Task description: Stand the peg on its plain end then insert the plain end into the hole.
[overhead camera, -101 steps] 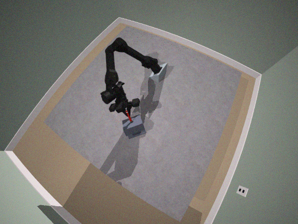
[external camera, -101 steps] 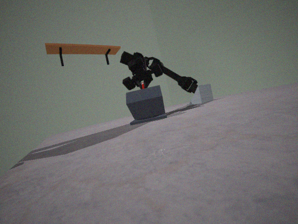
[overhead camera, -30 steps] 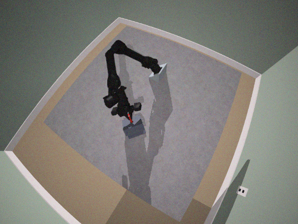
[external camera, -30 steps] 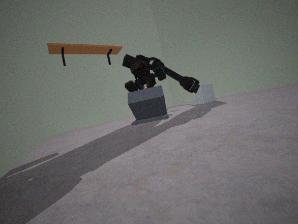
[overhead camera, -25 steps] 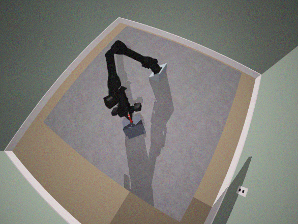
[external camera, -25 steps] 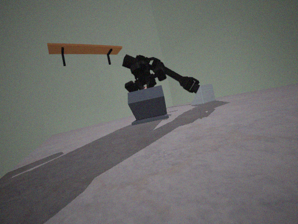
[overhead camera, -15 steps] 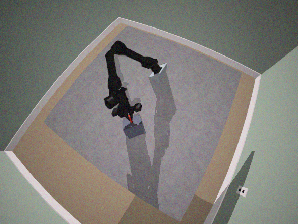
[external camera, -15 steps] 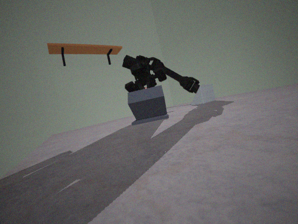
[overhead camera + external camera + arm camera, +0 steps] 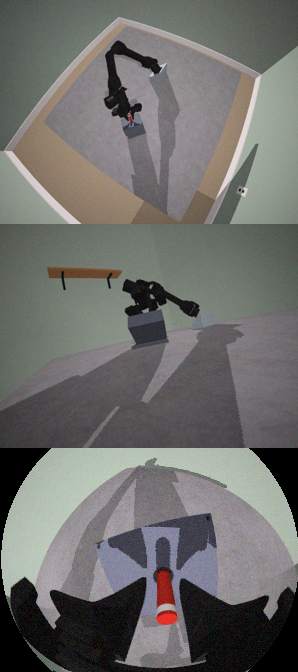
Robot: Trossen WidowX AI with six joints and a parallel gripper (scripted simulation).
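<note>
Right now the red peg is 10 mm to the right of my gripper tip, 10 mm behind it and 10 mm above it. Also, from my gripper tip: sloped panel 30 mm below, 20 mm to the left, 20 mm ahead.
</note>
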